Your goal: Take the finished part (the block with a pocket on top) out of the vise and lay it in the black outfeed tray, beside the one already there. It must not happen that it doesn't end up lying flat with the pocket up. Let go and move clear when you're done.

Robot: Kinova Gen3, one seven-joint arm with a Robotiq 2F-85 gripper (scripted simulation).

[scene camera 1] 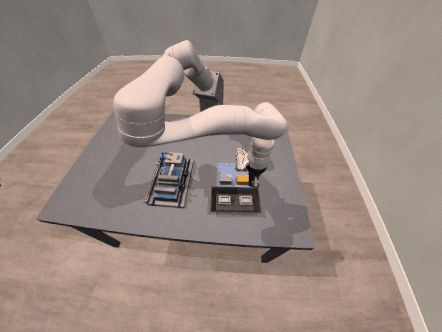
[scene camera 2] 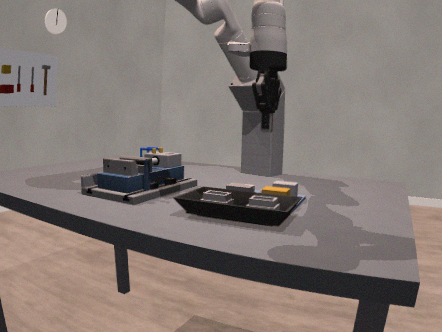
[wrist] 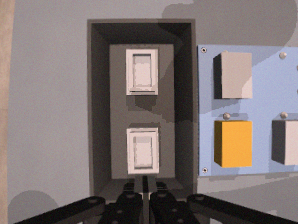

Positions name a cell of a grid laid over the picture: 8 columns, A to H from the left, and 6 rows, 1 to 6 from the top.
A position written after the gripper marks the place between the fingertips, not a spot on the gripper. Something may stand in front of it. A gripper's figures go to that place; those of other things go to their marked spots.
Scene:
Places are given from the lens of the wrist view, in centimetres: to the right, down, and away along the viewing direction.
gripper (wrist: D6): 0, 5, 16
orange block (wrist: G4): 11, 4, 31

